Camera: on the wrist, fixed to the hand. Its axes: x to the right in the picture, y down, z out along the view.
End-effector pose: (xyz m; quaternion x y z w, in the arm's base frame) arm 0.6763 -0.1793 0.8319 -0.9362 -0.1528 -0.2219 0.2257
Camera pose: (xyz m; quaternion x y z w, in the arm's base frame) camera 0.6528 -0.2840 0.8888 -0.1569 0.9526 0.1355 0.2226
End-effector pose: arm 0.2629 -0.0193 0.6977 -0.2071 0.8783 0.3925 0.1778
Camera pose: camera 0.2272 -0.0604 0.8063 -0.8327 -0.2337 -0.1829 0.4675
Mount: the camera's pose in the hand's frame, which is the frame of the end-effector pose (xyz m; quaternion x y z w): -0.0120 0.0599 -0.1050 -0.0177 0.0874 0.9958 0.0215
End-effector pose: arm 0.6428 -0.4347 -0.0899 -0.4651 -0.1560 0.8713 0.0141
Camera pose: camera 0.7424 -0.4665 -0.1518 0.2417 -0.4456 0.0106 0.8619
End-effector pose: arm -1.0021 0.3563 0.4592 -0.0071 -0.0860 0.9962 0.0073
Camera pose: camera -0.9893 0.3151 0.3456 0.1730 0.0118 -0.0265 0.9845
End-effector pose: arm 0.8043 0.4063 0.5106 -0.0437 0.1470 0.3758 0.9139
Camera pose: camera 0.7295 0.4210 0.4160 -0.0964 -0.1199 -0.9169 0.3682
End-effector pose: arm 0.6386 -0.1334 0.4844 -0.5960 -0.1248 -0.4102 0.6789
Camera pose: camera 0.6397 -0.2270 0.4070 -0.1133 0.6574 0.6129 0.4234
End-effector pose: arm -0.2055 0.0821 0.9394 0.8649 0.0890 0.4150 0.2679
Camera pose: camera -0.2977 0.0681 1.0173 -0.0662 0.8433 -0.3529 0.4000
